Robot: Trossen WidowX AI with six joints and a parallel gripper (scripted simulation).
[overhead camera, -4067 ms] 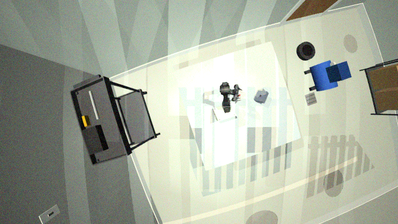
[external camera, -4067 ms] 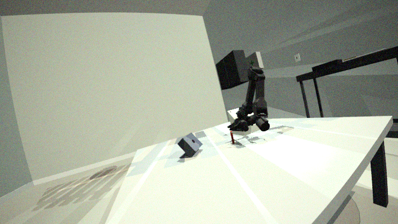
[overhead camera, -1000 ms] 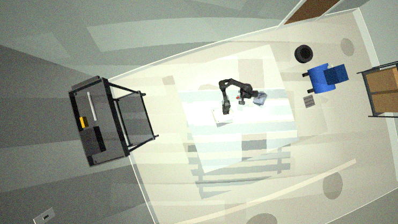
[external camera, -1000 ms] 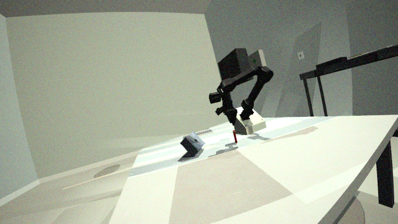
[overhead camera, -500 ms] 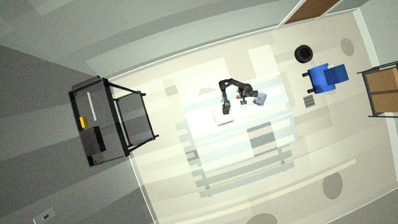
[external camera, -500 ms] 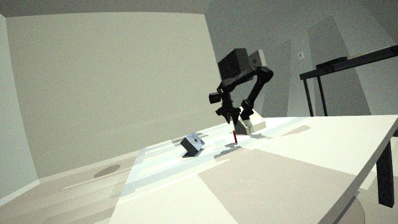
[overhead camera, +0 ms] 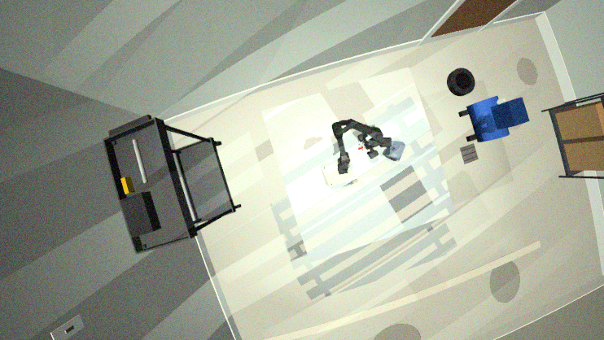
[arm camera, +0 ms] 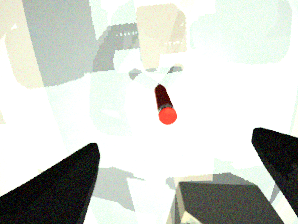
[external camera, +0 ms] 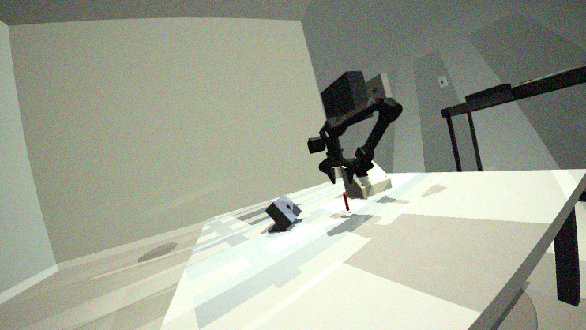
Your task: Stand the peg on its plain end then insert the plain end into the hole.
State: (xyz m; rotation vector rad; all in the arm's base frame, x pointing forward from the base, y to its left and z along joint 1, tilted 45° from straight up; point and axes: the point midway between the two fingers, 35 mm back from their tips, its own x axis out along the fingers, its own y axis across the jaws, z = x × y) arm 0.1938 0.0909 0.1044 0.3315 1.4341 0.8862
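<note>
Now: gripper tip 60 mm above the red peg. Also, from my gripper tip: sloped panel: 260 mm ahead, 70 mm to the right, 60 mm below.
</note>
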